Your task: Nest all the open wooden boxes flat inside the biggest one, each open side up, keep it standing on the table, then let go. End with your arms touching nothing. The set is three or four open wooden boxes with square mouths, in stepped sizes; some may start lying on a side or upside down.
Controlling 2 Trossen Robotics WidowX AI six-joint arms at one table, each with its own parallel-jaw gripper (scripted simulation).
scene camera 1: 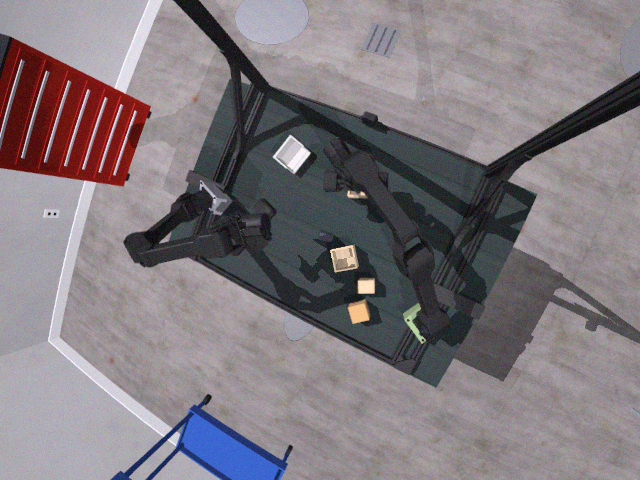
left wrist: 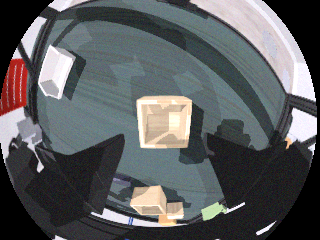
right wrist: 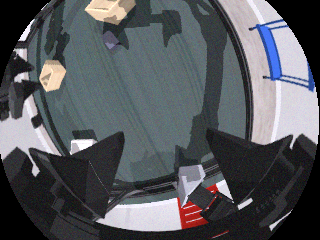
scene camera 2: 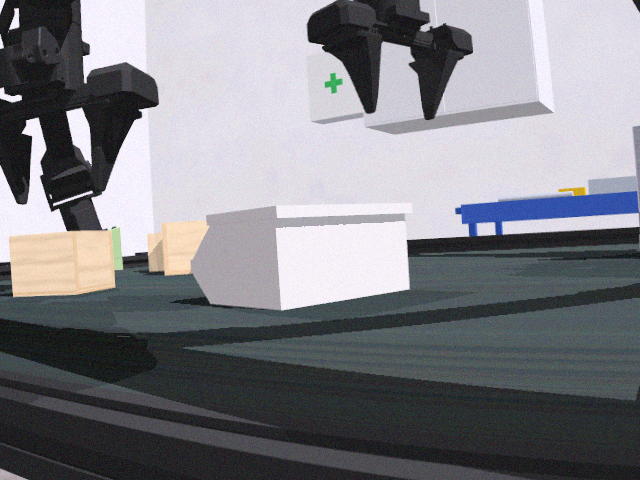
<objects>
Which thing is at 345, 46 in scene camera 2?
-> My right gripper.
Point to a white bin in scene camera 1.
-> At 290, 153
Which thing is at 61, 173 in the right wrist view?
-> My right gripper.
</objects>
